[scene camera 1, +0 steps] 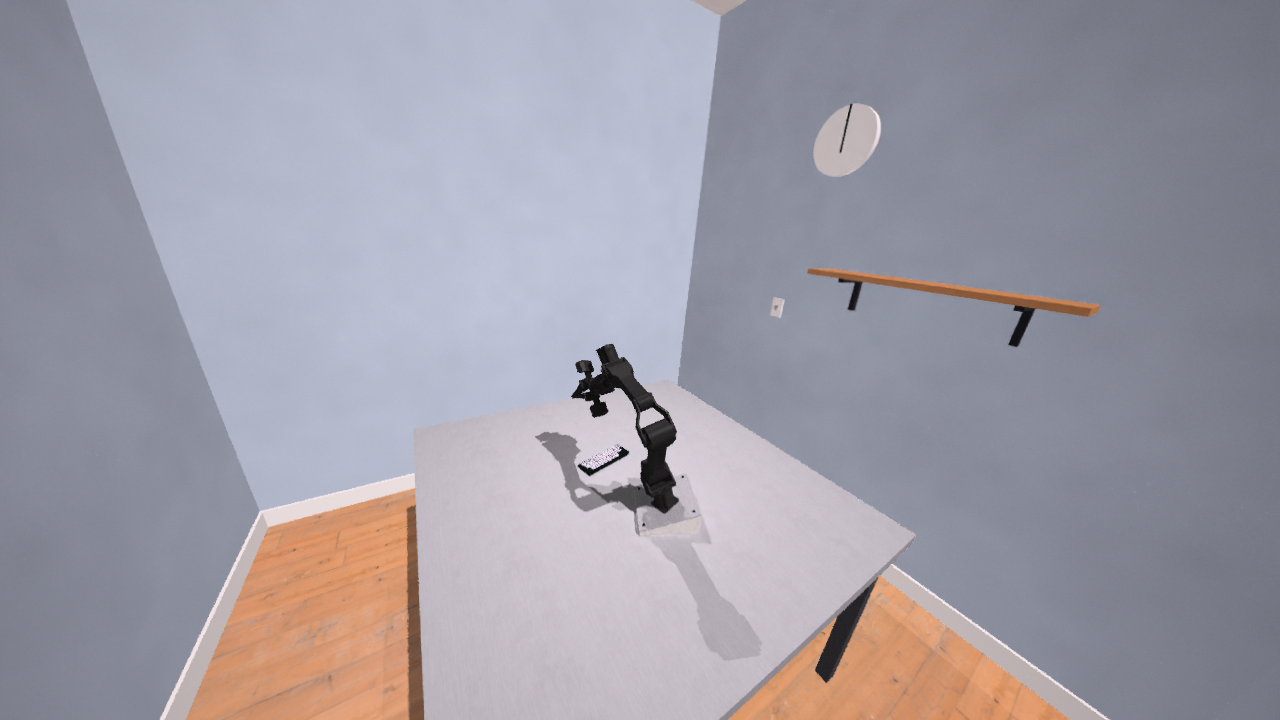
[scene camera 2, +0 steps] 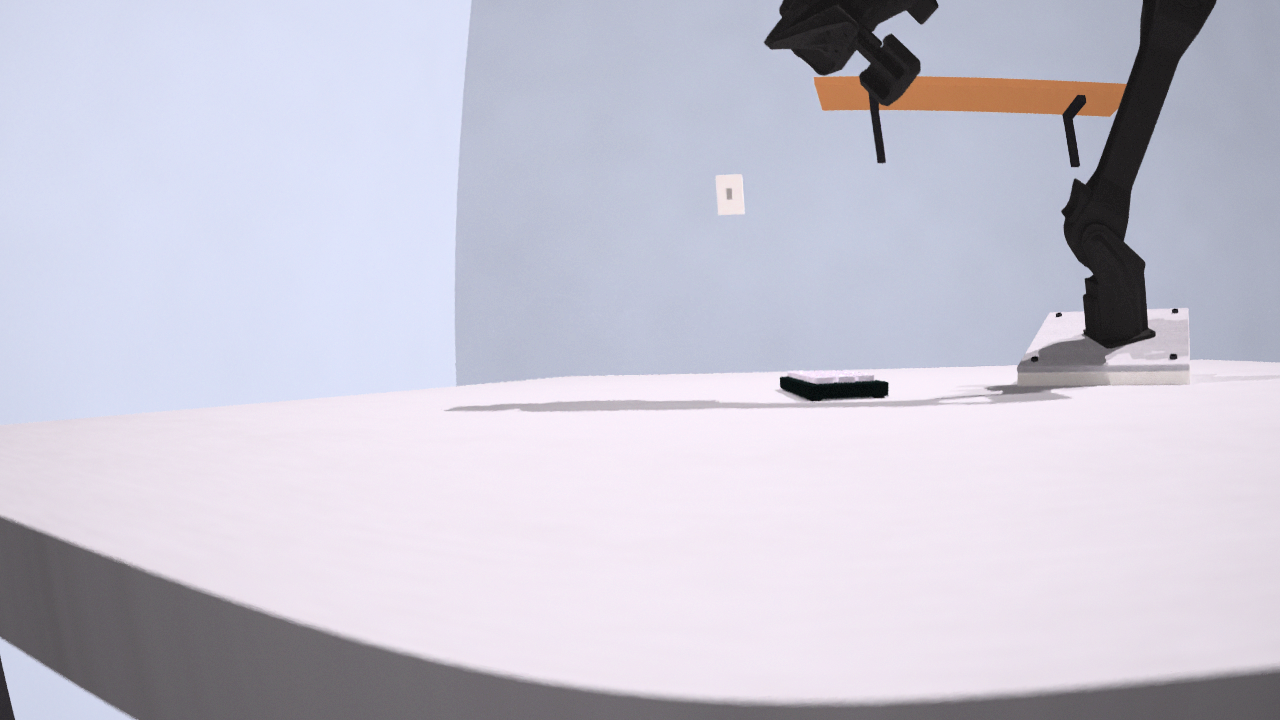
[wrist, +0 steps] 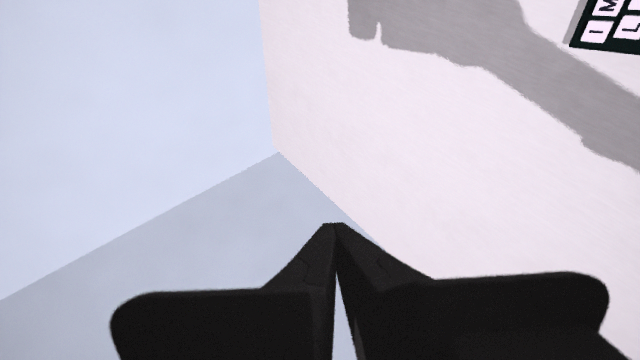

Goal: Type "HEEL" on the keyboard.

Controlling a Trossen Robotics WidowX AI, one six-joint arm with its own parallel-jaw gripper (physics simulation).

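Where they show: gripper, fingertip midpoint: (scene camera 1: 572, 397) (scene camera 2: 768, 43) (wrist: 333, 232); arm's base at its link origin: (scene camera 1: 665, 502) (scene camera 2: 1118, 334).
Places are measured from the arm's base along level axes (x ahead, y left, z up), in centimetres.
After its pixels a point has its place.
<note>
A small keyboard (scene camera 1: 603, 458) {x 31.9, y 1.4, z -3.0 cm} (scene camera 2: 834, 386) {x 32.4, y 10.5, z -3.5 cm} (wrist: 605, 31) {x 32.7, y 9.0, z -2.8 cm} with white keys on a dark base lies flat on the table. In the wrist view one corner of it shows at the top right, with keys marked I, L and M; its other keys are out of that view. My gripper (scene camera 1: 575, 394) {x 35.5, y 12.4, z 23.8 cm} (scene camera 2: 769, 42) {x 35.5, y 12.4, z 23.8 cm} (wrist: 333, 232) {x 35.5, y 12.4, z 23.8 cm} is shut, its two fingertips touching with nothing between them. It hangs high above the table, well above the keyboard and apart from it.
The arm stands on a pale base plate (scene camera 1: 671, 524) {x -7.1, y 4.0, z -0.6 cm} (scene camera 2: 1102, 376) {x 5.5, y 6.5, z -3.8 cm} on the grey table (scene camera 1: 519, 573) {x 6.3, y 43.2, z -4.6 cm} (scene camera 2: 537, 537) {x 41.2, y 53.1, z -4.6 cm} (wrist: 450, 150) {x 40.7, y 26.4, z -4.6 cm}. The arm's shadow falls beside the keyboard. A wooden shelf (scene camera 1: 948, 289) (scene camera 2: 984, 96), a switch plate (scene camera 1: 776, 307) (scene camera 2: 730, 194) and a round clock (scene camera 1: 859, 143) are on the wall.
</note>
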